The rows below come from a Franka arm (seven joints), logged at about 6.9 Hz.
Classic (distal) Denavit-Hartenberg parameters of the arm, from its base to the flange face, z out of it. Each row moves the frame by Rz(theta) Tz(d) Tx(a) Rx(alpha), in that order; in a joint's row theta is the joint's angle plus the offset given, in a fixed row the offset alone. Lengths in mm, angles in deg.
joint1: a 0, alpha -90, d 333, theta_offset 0
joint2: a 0, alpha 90, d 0, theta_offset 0
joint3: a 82.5, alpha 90, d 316, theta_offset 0
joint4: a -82.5, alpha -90, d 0, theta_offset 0
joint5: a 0, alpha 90, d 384, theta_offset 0
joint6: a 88, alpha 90, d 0, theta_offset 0
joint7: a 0, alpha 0, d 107, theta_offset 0
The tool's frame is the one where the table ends.
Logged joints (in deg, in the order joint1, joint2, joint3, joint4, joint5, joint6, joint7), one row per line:
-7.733 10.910 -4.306 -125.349 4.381 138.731 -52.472
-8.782 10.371 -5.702 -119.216 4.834 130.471 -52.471
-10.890 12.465 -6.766 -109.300 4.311 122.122 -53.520
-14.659 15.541 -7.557 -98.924 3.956 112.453 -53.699
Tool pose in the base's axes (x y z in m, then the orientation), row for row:
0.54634 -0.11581 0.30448 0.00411 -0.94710 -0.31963 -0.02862
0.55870 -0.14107 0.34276 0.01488 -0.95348 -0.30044 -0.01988
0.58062 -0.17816 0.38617 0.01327 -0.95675 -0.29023 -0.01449
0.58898 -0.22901 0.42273 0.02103 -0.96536 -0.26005 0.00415
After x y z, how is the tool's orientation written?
As a quaternion, w x y z.
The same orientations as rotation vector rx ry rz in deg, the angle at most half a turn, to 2 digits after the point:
-170.03 -57.38 -5.14
-170.02 -53.57 -3.54
-170.78 -51.80 -2.59
-171.48 -46.19 0.74

